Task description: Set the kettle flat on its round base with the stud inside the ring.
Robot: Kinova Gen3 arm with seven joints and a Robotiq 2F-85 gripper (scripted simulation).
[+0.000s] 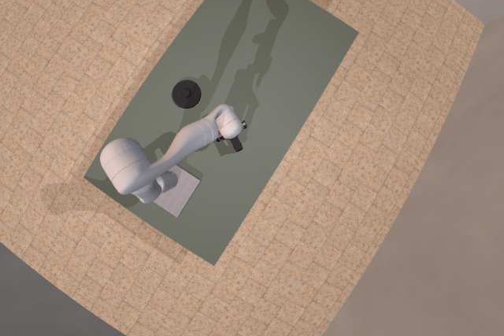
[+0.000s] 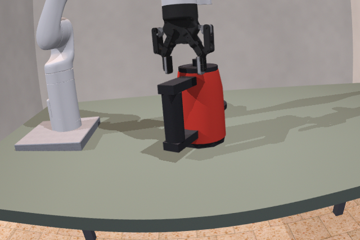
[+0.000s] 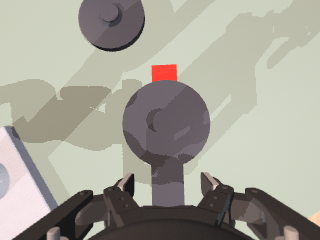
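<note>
Now: the red kettle 1 cm ahead of my hand, 2 cm to the left of it and 9 cm below it. Round my hand: black round base (4 cm ahead, 33 cm to the left, 17 cm below).
</note>
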